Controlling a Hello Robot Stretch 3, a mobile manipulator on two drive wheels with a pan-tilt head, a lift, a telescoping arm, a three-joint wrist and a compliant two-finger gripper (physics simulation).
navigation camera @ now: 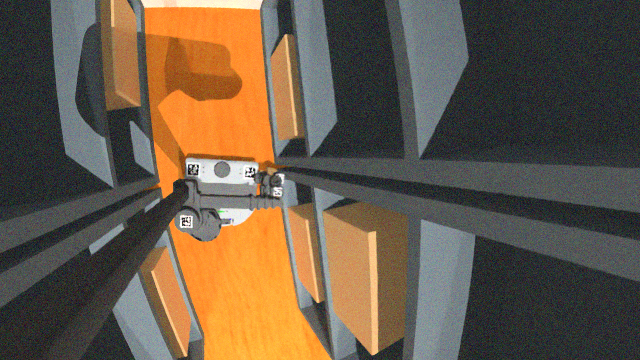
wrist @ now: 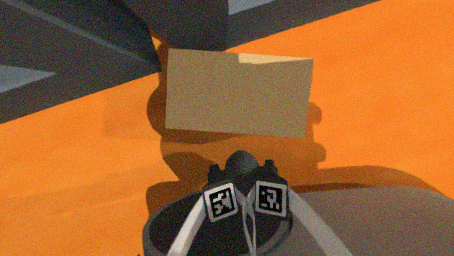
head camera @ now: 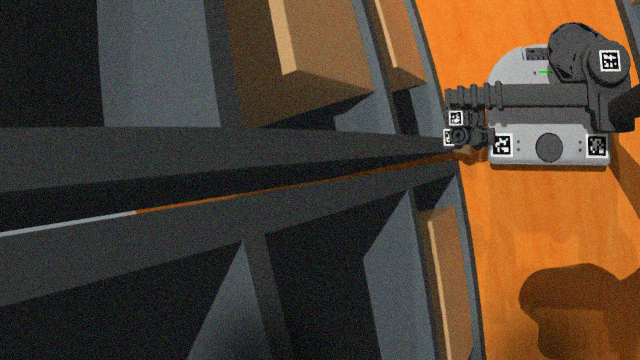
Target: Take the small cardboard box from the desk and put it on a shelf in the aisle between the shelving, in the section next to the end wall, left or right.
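Places are measured from the robot's base along level axes (x right, y ahead, z up), in millimetres.
Pixels of known places: gripper, fingertip midpoint: point(wrist: 241, 168); robot's base at its link origin: point(navigation camera: 221, 169) point(head camera: 547, 146).
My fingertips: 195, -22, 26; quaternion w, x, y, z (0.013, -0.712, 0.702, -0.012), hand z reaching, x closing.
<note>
Ahead of a thing's pixels: the offset from my fingertips to its middle, as dx, dy, dz. "spot": to the spot under its first point.
The small cardboard box @[+59, -1, +4] point(wrist: 237, 94) is down at floor level by the foot of a shelving post, beside the robot's base. A small part of the box point(head camera: 469, 155) point(navigation camera: 271, 170) shows below the wrist in the head and navigation views. My gripper point(wrist: 241, 168) points down; its two fingers meet and hold nothing. In the wrist view the whole top face of the box lies beyond the fingertips, with a strip of shadowed floor between them. The fingers are hidden under the wrist in the head and navigation views.
Dark shelving @[spot: +85, +74, +737] point(head camera: 350, 187) point(navigation camera: 350, 172) stands close beside the arm, with larger cardboard boxes point(head camera: 310, 65) point(navigation camera: 350, 270) on its shelves. More shelving lines the aisle's other side. The robot's base point(head camera: 565, 159) point(navigation camera: 222, 182) is on the orange floor. A pale end wall point(navigation camera: 200, 3) closes the aisle.
</note>
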